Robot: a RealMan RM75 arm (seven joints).
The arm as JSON. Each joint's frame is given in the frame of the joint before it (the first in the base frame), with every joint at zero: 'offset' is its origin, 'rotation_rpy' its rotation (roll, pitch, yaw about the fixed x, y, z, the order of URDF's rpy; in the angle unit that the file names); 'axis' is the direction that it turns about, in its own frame. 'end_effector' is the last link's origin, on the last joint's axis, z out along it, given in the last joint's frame.
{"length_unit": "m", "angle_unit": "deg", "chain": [
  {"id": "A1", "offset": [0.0, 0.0, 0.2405], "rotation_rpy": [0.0, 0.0, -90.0], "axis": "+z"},
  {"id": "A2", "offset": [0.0, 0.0, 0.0], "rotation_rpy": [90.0, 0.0, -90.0], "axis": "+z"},
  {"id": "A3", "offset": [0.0, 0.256, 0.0], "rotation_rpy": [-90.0, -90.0, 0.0], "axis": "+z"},
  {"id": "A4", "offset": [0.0, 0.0, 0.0], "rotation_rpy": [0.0, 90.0, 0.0], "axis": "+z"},
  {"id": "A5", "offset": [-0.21, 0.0, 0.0], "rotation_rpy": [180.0, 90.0, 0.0], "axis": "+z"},
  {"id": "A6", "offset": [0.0, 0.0, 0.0], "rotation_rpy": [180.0, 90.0, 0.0], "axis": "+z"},
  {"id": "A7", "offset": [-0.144, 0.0, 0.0], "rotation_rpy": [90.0, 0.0, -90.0], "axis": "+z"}
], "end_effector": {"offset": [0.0, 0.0, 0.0], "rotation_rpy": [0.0, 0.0, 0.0]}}
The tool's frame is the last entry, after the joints.
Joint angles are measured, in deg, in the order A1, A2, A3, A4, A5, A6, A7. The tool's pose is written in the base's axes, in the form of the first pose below.
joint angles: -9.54 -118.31 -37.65 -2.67 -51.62 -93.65 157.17
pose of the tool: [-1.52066, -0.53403, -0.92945, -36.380, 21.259, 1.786]
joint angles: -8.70 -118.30 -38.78 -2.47 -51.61 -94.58 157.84
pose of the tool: [-1.49526, -0.52082, -0.91553, -36.692, 20.672, 2.198]
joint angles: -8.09 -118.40 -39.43 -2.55 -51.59 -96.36 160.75
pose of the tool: [-1.48082, -0.46429, -0.89300, -36.552, 20.197, 2.485]
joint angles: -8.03 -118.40 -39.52 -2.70 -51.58 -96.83 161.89
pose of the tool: [-1.47898, -0.44311, -0.88545, -36.441, 20.155, 2.541]
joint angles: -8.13 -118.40 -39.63 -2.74 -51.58 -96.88 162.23
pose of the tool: [-1.47788, -0.43662, -0.88321, -36.397, 20.225, 2.567]
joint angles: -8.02 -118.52 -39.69 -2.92 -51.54 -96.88 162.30
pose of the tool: [-1.47555, -0.43900, -0.88564, -36.339, 20.180, 2.466]
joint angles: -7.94 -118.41 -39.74 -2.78 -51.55 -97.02 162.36
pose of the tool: [-1.47488, -0.43537, -0.88130, -36.429, 20.103, 2.591]
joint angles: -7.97 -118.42 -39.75 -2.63 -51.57 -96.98 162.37
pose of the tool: [-1.47543, -0.43533, -0.87822, -36.471, 20.099, 2.607]
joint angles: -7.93 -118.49 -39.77 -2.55 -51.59 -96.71 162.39
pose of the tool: [-1.47556, -0.44028, -0.87302, -36.544, 20.075, 2.546]
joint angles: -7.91 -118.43 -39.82 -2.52 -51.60 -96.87 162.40
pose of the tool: [-1.47429, -0.43720, -0.87321, -36.556, 20.051, 2.624]
